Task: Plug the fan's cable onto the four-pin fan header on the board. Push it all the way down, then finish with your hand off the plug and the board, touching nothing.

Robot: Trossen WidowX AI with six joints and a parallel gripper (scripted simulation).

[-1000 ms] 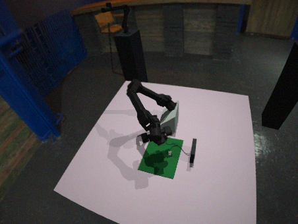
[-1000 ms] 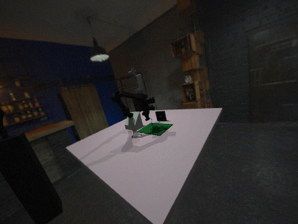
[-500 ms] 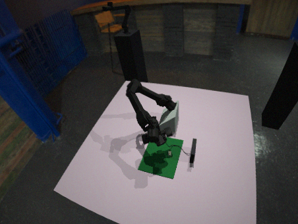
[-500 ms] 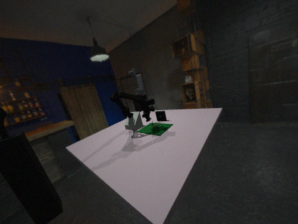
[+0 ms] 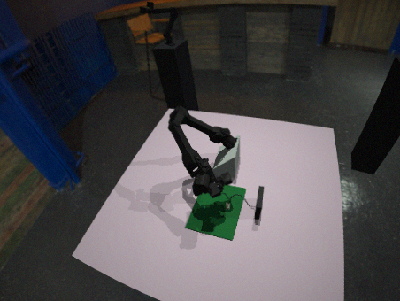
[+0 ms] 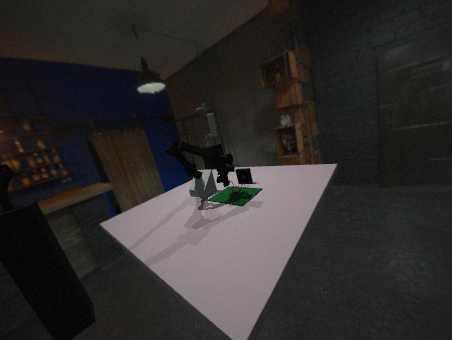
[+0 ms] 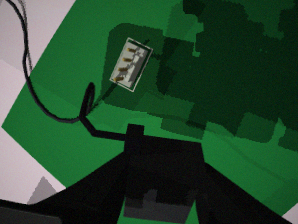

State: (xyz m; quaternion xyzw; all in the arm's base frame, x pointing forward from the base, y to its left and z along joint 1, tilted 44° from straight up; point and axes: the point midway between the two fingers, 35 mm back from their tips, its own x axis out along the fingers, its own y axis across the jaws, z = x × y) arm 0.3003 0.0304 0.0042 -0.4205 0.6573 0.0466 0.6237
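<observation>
The white four-pin fan header lies 1 cm ahead of my gripper tip, 6 cm to the left of it and 8 cm below it. Also, from my gripper tip: green board (3 cm ahead, 1 cm to the left, 10 cm below); then fan plug (1 cm behind); then black fan (3 cm behind, 20 cm to the left, 2 cm below).
</observation>
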